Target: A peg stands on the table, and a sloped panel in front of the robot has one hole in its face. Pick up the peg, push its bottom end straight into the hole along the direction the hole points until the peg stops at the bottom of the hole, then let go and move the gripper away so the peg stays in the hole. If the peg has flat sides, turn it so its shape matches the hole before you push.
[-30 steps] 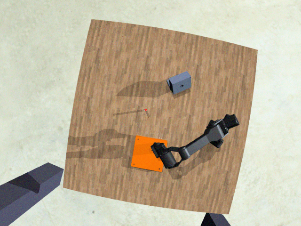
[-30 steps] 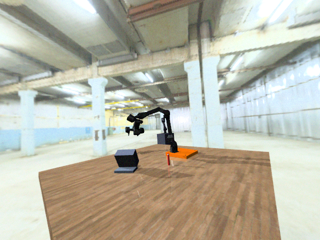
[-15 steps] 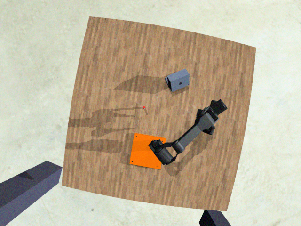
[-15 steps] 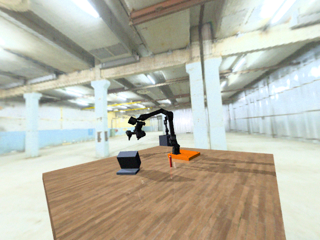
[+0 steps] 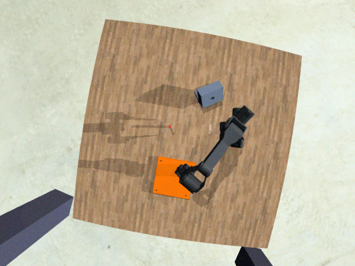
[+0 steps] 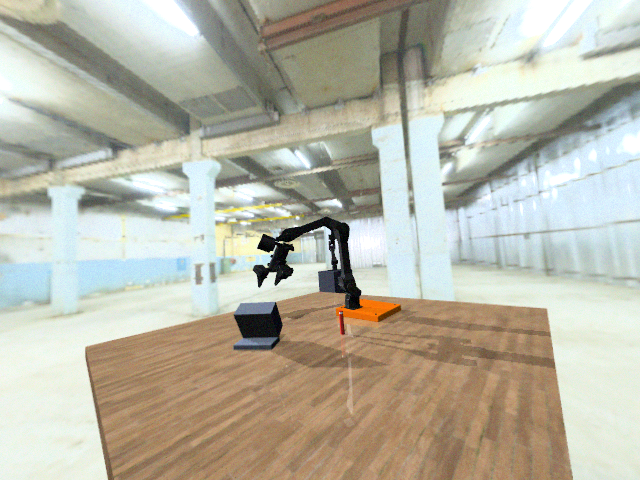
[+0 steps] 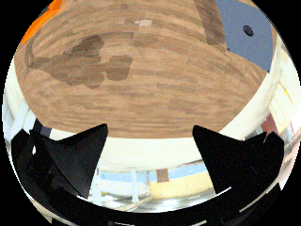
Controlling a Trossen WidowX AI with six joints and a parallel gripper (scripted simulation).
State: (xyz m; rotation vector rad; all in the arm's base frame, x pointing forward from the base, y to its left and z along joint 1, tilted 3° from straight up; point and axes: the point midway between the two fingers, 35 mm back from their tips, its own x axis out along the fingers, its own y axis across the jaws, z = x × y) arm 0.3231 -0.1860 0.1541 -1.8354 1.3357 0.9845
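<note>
My gripper tip is 350 mm to the right of the small red peg, 110 mm past it and 100 mm above it. The rest, counted from my gripper tip: grey-blue sloped panel (200 mm to the left, 130 mm ahead, 90 mm below); then small dark hole (180 mm to the left, 110 mm ahead, 70 mm below).
</note>
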